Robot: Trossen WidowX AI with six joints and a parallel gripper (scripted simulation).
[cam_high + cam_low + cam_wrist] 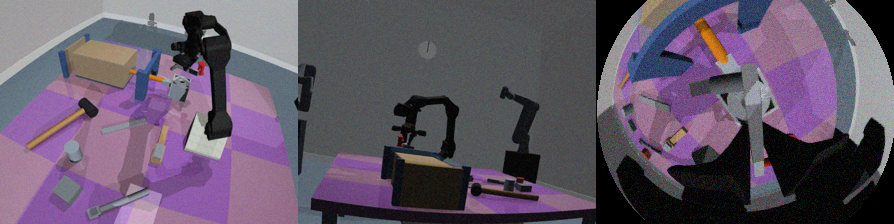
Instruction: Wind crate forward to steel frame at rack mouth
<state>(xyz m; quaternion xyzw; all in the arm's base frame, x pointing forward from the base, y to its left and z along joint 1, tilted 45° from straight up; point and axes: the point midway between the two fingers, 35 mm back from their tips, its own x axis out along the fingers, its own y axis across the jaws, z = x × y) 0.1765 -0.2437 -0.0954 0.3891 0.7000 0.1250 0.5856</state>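
Now: gripper tip 60 mm past the red knob, 20 mm to the left of it and 20 mm below it. The rest, counted from my gripper tip: grey winch 130 mm below, 20 mm to the right, 10 mm behind; then blue frame 160 mm ahead, 50 mm below, 10 mm to the right; then grey crank handle 20 mm behind, 10 mm above.
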